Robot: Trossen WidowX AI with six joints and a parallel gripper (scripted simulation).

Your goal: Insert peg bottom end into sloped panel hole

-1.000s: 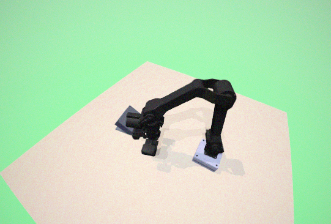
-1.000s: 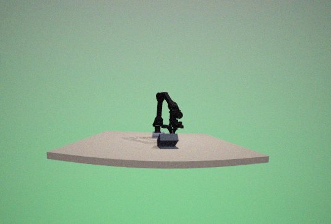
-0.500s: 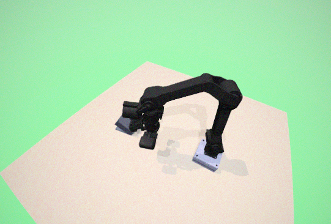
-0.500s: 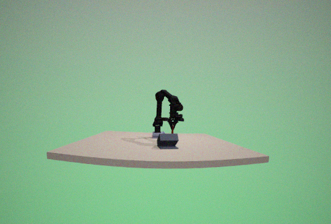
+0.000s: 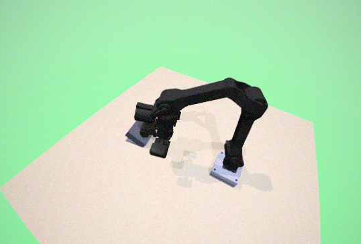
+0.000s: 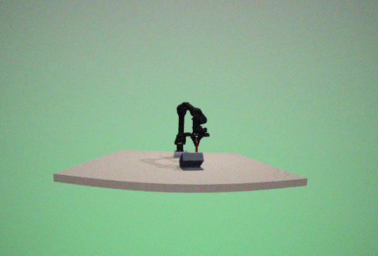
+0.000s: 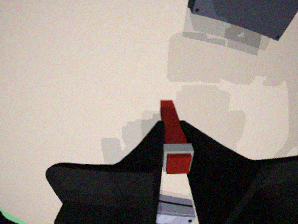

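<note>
The sloped panel is 17 cm ahead of my gripper tip, 7 cm to the right of it and 7 cm below it. Also, from my gripper tip: red square-sided peg (2 cm above).
</note>
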